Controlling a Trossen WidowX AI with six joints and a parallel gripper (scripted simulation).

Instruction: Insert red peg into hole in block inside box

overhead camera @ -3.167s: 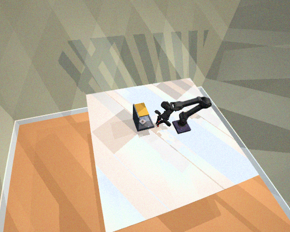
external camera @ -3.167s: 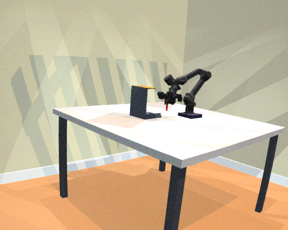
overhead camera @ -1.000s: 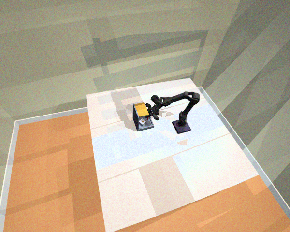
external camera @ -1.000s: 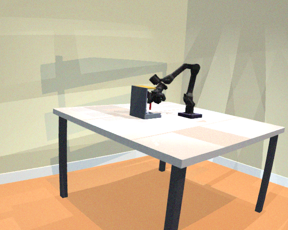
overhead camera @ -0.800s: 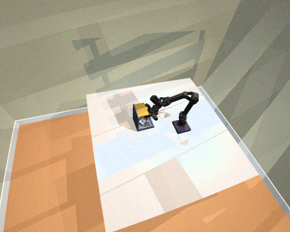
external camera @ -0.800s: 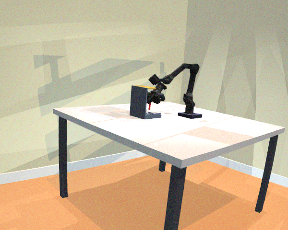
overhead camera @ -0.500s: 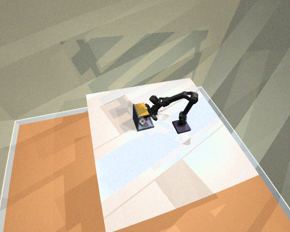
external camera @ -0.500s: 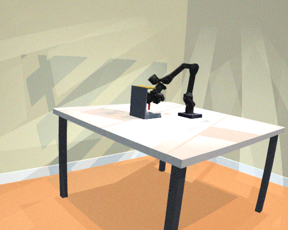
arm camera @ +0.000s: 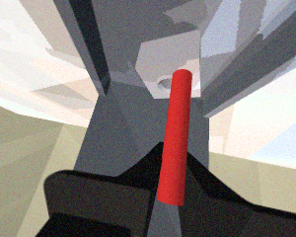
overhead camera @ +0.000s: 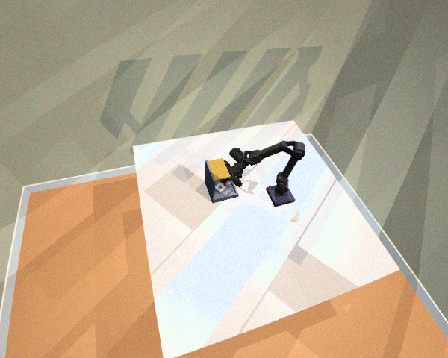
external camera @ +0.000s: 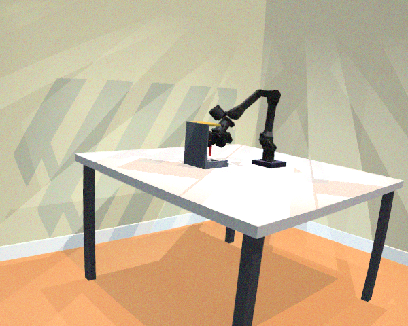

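The yellow roof is 20 mm ahead of my gripper tip, 10 mm to the right of it and 120 mm above it. The rest, counted from my gripper tip: red peg: 30 mm behind, 10 mm to the right, 10 mm below.
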